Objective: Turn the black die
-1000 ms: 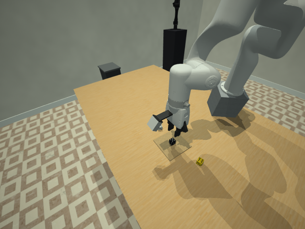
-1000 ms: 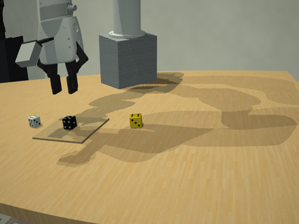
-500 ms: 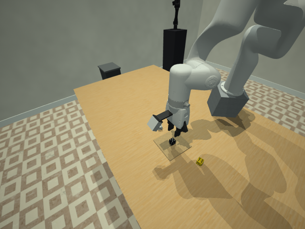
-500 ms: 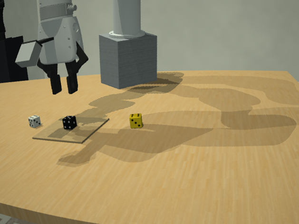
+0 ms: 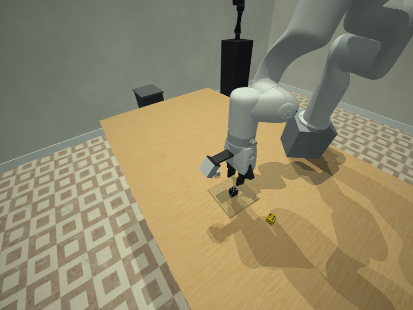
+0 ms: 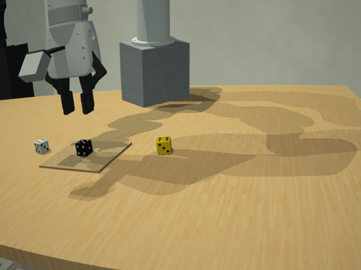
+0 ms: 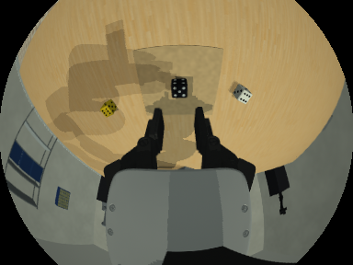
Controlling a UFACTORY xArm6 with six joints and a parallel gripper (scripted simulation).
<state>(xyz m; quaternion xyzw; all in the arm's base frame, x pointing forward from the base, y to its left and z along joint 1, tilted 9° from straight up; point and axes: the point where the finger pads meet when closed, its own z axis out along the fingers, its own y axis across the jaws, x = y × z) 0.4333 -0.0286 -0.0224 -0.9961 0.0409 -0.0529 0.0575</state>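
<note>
Right now my hand is 90 mm above the black die. Also, from my hand: yellow die 150 mm to the left, 90 mm below, 20 mm behind; tan mat 100 mm below; white die 120 mm to the right, 90 mm below, 20 mm behind.
</note>
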